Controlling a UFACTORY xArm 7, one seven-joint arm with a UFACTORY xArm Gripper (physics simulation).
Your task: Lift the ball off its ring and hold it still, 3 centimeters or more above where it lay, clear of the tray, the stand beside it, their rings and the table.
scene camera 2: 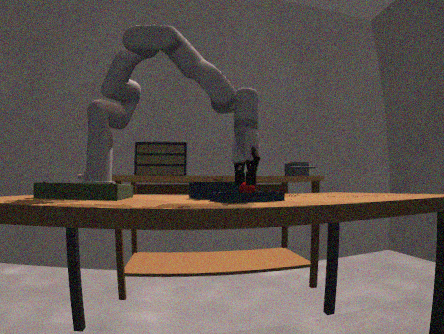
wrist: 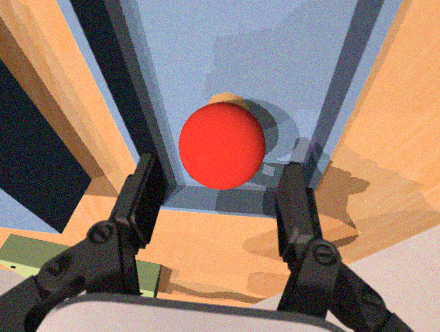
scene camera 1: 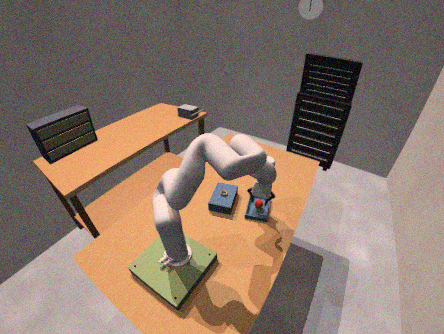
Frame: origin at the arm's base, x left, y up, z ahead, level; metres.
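Seen in the pictures: gripper, fingertip midpoint: (scene camera 2: pixel 245 185) (wrist: pixel 220 173) (scene camera 1: pixel 259 203); arm's base, link origin: (scene camera 2: pixel 98 184) (scene camera 1: pixel 177 254).
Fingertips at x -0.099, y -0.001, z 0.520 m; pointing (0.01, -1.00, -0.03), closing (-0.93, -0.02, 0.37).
Note:
Pixels of each thing's top centre, then the offset from my fingertips to it. "*": a spot on its surface instead.
- red ball, top centre: (wrist: pixel 216 181) (scene camera 2: pixel 246 181) (scene camera 1: pixel 259 201) dx +0.003, dy +0.010, dz +0.006 m
- shallow blue tray, top centre: (wrist: pixel 223 137) (scene camera 2: pixel 247 192) (scene camera 1: pixel 258 204) dx +0.003, dy -0.021, dz +0.006 m
- ring, surface spot: (wrist: pixel 226 97) * dx +0.009, dy -0.041, dz +0.020 m
The red ball (scene camera 1: pixel 259 204) (scene camera 2: pixel 247 187) (wrist: pixel 222 146) rests on its ring in the shallow blue tray (scene camera 1: pixel 256 218) (scene camera 2: pixel 270 196) (wrist: pixel 192 196). A tan edge of the ring (wrist: pixel 226 97) shows past the ball in the wrist view; the rest is hidden. My gripper (scene camera 1: pixel 259 198) (scene camera 2: pixel 245 181) (wrist: pixel 220 173) is open and points down, low over the tray. In the wrist view its fingertips stand left and right of the ball's lower part, apart from it. The blue stand (scene camera 1: pixel 218 201) (scene camera 2: pixel 200 190) (wrist: pixel 30 125) is beside the tray, with a ring (scene camera 1: pixel 224 193) on top.
The tray's side walls are close outside the fingers. The green base plate (scene camera 1: pixel 150 270) (scene camera 2: pixel 75 191) (wrist: pixel 37 247) carries the arm on the wooden table (scene camera 1: pixel 220 260) (scene camera 2: pixel 165 212). A second table (scene camera 1: pixel 125 142) with a drawer box (scene camera 1: pixel 67 132) is farther back.

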